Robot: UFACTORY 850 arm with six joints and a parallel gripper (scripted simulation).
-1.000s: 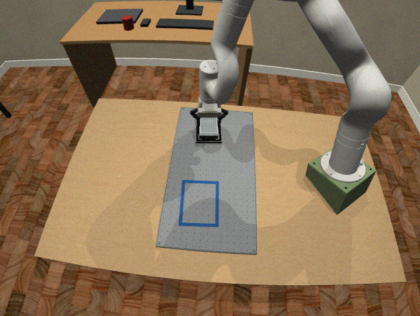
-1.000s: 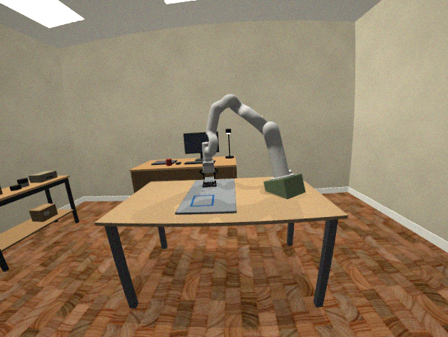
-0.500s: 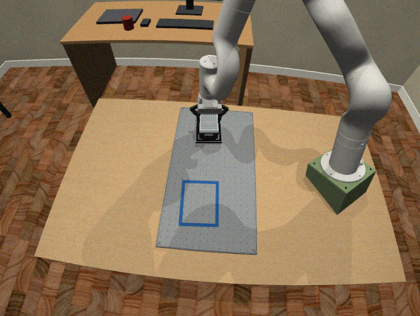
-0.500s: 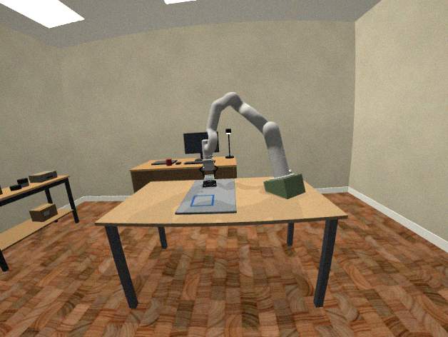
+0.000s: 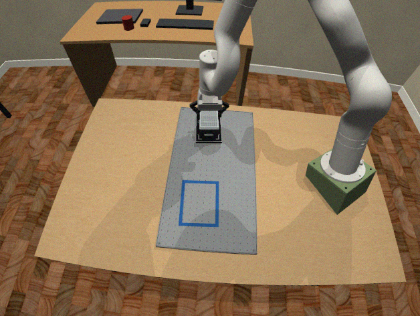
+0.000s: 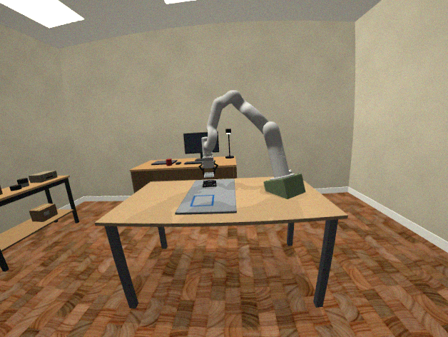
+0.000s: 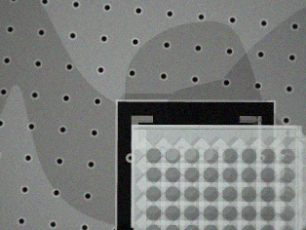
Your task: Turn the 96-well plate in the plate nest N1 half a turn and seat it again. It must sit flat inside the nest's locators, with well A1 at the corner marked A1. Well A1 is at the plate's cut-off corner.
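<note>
Right now the plate nest is 9 cm below my hand. From my hand the other things lie so: 96-well plate (1 cm below).
</note>
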